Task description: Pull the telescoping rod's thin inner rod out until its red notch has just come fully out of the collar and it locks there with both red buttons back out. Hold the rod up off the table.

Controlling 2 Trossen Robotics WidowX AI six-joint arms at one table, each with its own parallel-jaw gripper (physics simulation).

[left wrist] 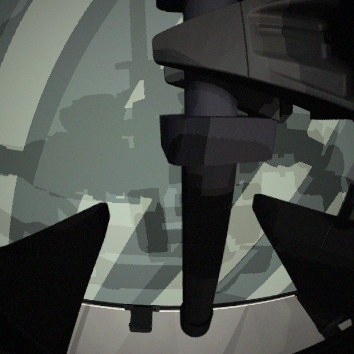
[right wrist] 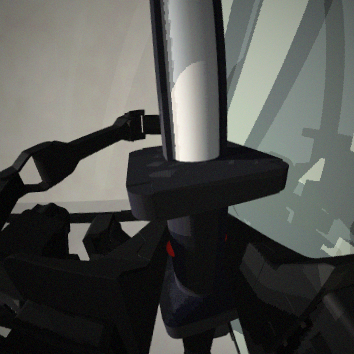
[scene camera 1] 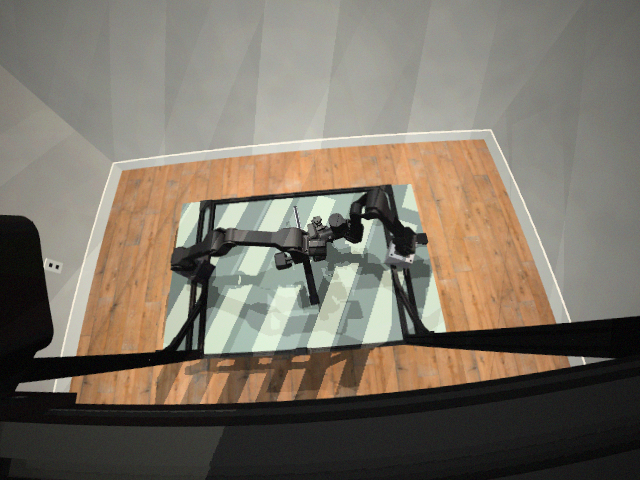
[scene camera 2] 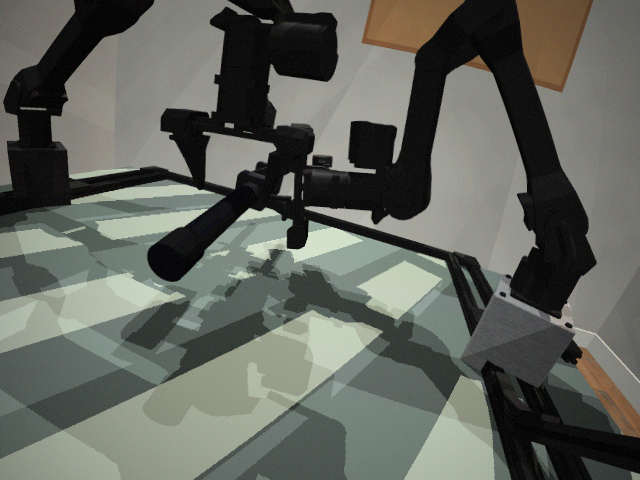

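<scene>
The telescoping rod is held up off the table. Its dark outer tube (scene camera 1: 310, 284) (scene camera 2: 214, 227) (left wrist: 206, 225) points toward the bottom of scene camera 1. Its silver inner rod (scene camera 1: 296, 214) (right wrist: 196, 115) sticks out of the black flanged collar (right wrist: 210, 182) (left wrist: 217, 140). In the right wrist view a red button (right wrist: 170, 248) shows at the collar's left side and a sliver of red at its right. No red notch shows on the visible inner rod. My right gripper (right wrist: 193, 215) is shut on the collar, between its flanges. My left gripper (left wrist: 182, 205) is open, its fingers apart on either side of the outer tube, touching neither side.
The pale green striped table top (scene camera 1: 242, 330) (scene camera 2: 289, 444) lies below, with shadows across it. Black frame rails (scene camera 1: 196, 320) (scene camera 2: 465, 289) run along its edges. Both arms reach in close together over the middle. A grey metal block (scene camera 2: 516, 333) sits at the right arm's base.
</scene>
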